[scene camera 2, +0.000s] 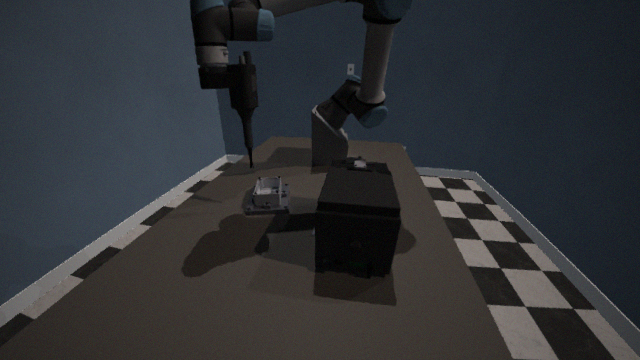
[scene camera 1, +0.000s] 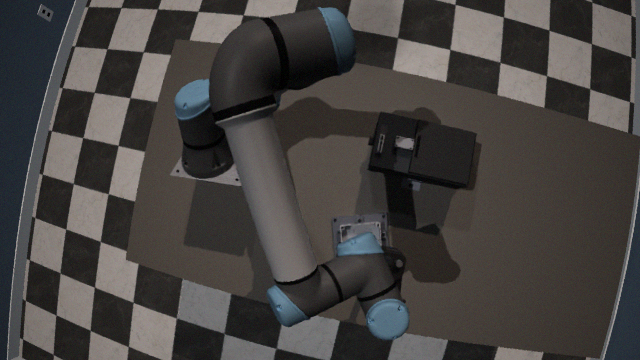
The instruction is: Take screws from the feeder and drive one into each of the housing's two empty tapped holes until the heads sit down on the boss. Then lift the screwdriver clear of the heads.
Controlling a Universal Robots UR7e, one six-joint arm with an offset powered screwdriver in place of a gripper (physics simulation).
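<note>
The housing (scene camera 1: pixel 360 226) (scene camera 2: pixel 267 199) is a small, light grey open box on a grey base plate (scene camera 1: pixel 350 219) (scene camera 2: pixel 285 204). In scene camera 1 the wrist hides its lower part. My screwdriver (scene camera 2: pixel 251 165) points down in scene camera 2, its tip in the air above the housing's height and a little to its left, apart from it. In scene camera 1 the wrist hides the tip. Whether a screw sits on the bit is too small to tell. The holes and any screw heads are too small or hidden to judge. The black feeder (scene camera 1: pixel 443 154) (scene camera 2: pixel 358 192) stands apart from the housing, with a light metal piece on top.
The arm's base stands on a light mounting plate (scene camera 1: pixel 230 181) at the left of the brown table (scene camera 1: pixel 525 225) (scene camera 2: pixel 200 310) in scene camera 1. The forearm (scene camera 1: pixel 265 200) spans above the table between base and wrist. The feeder is a tall obstacle beside the housing.
</note>
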